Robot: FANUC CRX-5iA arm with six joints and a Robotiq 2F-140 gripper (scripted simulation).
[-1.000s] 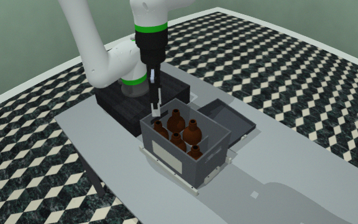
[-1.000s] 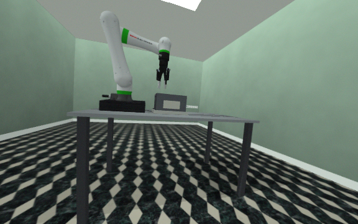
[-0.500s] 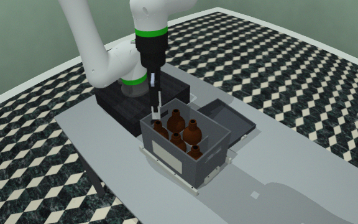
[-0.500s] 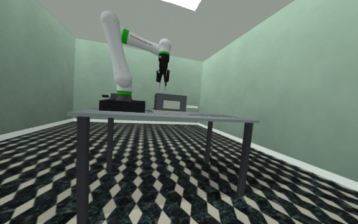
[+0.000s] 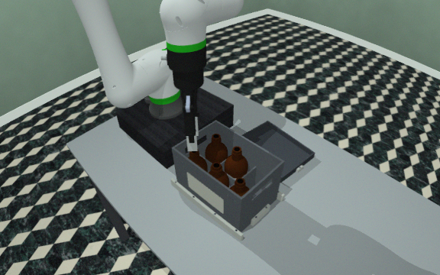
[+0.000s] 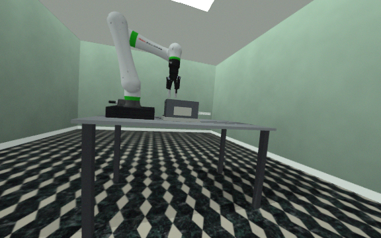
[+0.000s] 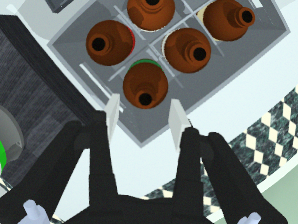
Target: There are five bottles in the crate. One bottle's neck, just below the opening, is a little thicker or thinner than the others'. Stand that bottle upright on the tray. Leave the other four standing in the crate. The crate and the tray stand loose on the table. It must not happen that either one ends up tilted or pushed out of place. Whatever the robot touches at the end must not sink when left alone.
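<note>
My hand is 90 mm short of the brown bottle, 20 mm to the right of it and 140 mm above it. Also, from my hand: glass bottle (10 mm behind, 90 mm to the left, 140 mm below); crate (80 mm ahead, 60 mm to the left, 140 mm below); dark grey tray (20 mm ahead, 320 mm to the left, 210 mm below).
</note>
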